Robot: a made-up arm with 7 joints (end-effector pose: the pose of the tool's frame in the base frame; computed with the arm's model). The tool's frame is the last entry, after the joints.
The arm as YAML. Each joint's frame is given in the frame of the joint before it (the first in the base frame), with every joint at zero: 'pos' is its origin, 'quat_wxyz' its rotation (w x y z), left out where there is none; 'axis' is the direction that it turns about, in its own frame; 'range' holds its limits. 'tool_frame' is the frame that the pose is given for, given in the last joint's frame.
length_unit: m
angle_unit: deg
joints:
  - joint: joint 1
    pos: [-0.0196, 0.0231, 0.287]
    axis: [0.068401, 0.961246, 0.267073]
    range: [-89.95, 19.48]
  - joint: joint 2
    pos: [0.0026, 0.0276, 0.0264]
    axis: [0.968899, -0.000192, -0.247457]
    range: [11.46, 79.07]
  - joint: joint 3
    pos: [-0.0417, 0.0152, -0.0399]
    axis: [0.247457, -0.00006, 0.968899]
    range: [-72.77, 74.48]
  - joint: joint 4
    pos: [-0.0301, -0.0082, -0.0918]
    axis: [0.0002, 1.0, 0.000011]
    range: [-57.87, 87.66]
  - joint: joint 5
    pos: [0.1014, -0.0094, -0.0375]
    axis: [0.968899, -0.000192, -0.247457]
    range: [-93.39, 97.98]
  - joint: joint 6
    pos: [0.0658, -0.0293, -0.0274]
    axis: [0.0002, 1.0, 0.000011]
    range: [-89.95, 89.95]
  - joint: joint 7
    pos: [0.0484, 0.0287, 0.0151]
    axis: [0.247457, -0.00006, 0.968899]
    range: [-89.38, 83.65]
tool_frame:
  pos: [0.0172, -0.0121, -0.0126]
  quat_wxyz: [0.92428, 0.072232, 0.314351, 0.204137]
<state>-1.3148 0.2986 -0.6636 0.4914 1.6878 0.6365 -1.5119</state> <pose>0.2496 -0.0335 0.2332 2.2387 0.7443 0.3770</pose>
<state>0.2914 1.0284 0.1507 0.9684 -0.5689 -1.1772 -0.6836</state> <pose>-0.0084 0.3006 0.1656 0.9903 0.4600 0.2381</pose>
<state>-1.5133 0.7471 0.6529 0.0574 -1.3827 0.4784 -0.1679</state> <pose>0.1121 0.1833 0.4857 -0.6582 -0.6562 -0.4539</pose>
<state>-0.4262 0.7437 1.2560 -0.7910 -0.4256 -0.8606 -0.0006</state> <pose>-0.0209 0.1193 0.4120 0.3985 -2.0194 0.7581</pose>
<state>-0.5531 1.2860 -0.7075 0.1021 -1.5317 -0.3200 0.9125</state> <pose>0.1815 0.1673 0.1890 -0.1285 0.6535 1.1362</pose>
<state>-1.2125 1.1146 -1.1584 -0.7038 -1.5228 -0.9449 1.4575</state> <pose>0.0916 0.0002 0.2733 -0.8077 0.6578 0.3879</pose>
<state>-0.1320 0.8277 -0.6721 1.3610 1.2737 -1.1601 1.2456</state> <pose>-0.0765 0.2444 0.0509 1.3157 0.2065 -0.2186</pose>
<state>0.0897 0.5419 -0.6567 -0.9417 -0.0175 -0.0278 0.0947</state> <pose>0.0425 -0.0508 0.2886 0.1406 -0.0497 -0.2632</pose>
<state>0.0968 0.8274 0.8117 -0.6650 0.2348 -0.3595 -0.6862</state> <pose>0.1135 0.1249 0.3431 1.6046 -0.4167 0.3013</pose>
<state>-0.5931 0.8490 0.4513 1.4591 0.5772 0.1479 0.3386</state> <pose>0.0859 0.3319 0.0608 1.1427 1.2650 1.4354</pose>
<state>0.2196 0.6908 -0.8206 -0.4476 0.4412 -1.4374 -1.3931</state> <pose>-0.0430 0.0039 0.1808 0.8507 -1.2381 -1.7909</pose>
